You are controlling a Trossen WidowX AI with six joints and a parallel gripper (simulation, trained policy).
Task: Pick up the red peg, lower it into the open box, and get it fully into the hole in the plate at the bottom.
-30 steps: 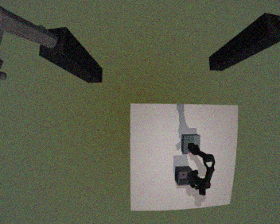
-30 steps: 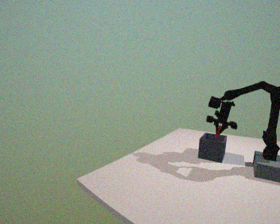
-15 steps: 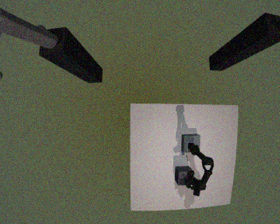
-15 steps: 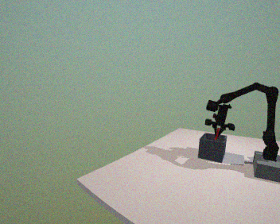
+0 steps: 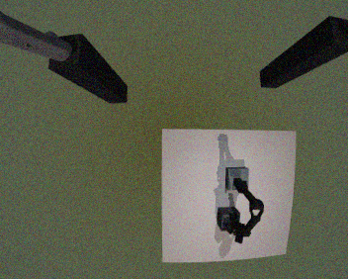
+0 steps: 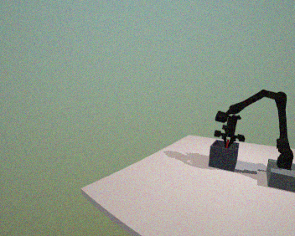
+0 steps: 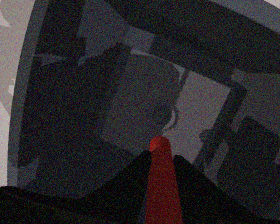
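Now: gripper tip 2 cm below the red peg.
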